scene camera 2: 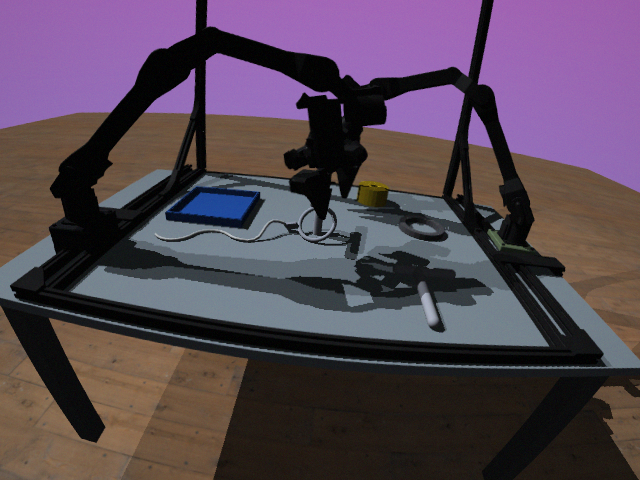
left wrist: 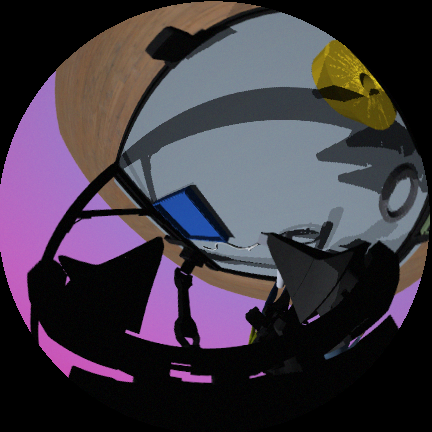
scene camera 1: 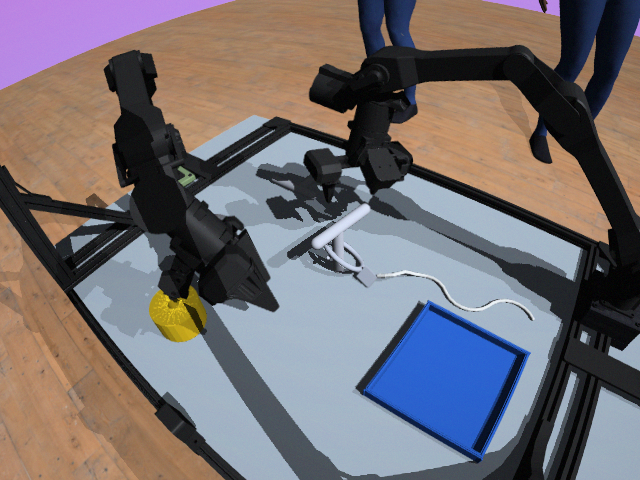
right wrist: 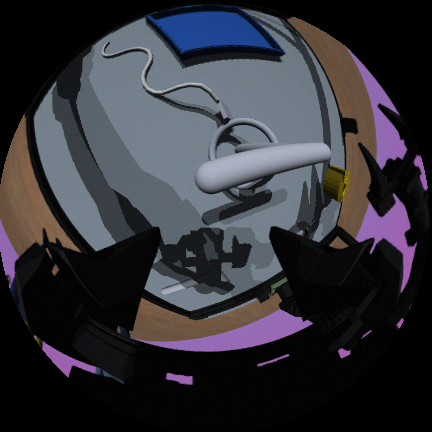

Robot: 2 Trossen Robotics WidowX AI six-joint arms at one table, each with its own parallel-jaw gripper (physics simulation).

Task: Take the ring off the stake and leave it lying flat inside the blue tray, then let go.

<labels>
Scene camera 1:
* my left gripper
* my right gripper
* yellow spool: on the table
</labels>
